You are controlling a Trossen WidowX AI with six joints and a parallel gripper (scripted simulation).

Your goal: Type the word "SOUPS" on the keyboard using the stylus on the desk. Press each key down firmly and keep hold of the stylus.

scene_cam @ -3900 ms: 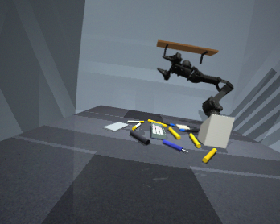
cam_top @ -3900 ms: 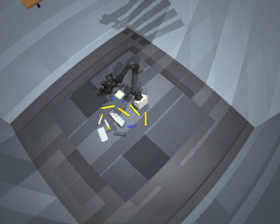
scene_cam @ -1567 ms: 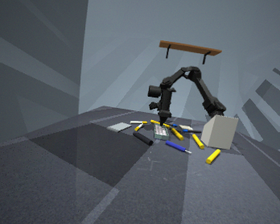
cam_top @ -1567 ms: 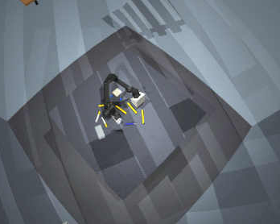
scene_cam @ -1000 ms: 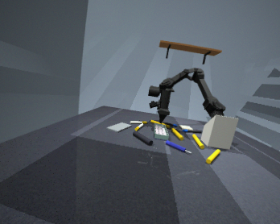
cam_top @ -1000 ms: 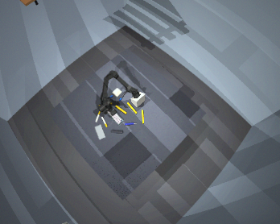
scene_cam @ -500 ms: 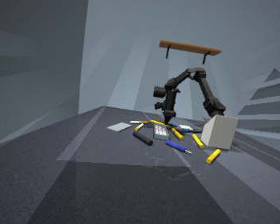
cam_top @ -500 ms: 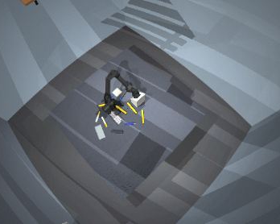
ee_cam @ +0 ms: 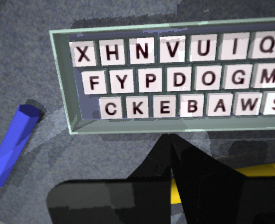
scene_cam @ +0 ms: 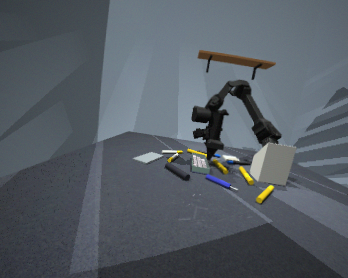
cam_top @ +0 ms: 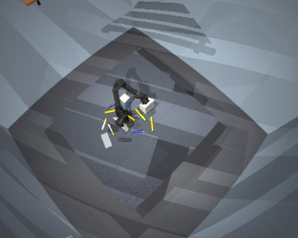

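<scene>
The blue stylus is 16 cm to the left of my gripper tip, 3 cm below it and 2 cm behind it. From my gripper tip the other things lie so: grey stylus tip (19 cm to the left, 4 cm behind, 3 cm below); yellow stick (7 cm behind, 3 cm to the right, 3 cm below); dark cylinder (15 cm ahead, 9 cm to the left, 3 cm below).
</scene>
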